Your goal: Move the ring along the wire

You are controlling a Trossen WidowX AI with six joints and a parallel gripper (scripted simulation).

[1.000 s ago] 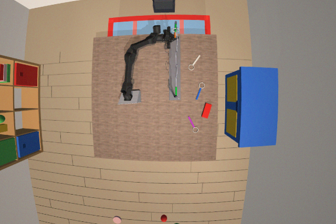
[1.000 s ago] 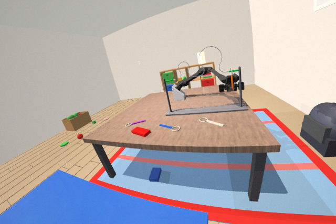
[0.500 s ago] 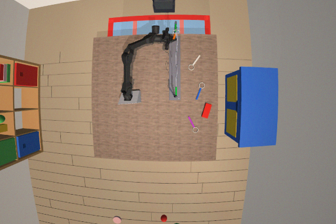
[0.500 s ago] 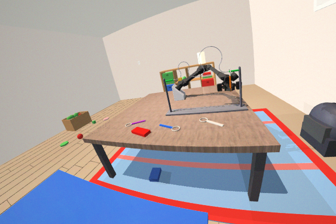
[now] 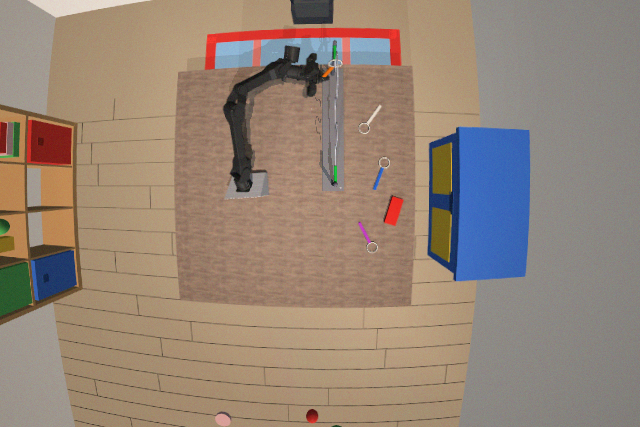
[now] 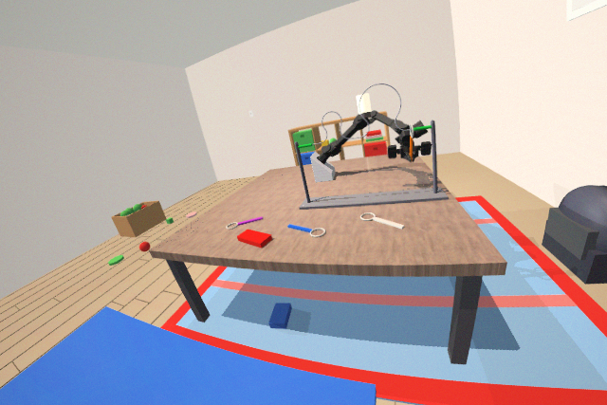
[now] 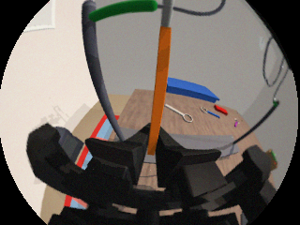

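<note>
Now: the orange-handled ring 90 mm above my gripper tip and 10 mm ahead of it. Round my gripper tip: red block (620 mm to the right, 330 mm ahead, 140 mm below); white-handled ring (210 mm ahead, 160 mm to the right, 150 mm below); blue-handled ring (420 mm to the right, 270 mm ahead, 150 mm below).
</note>
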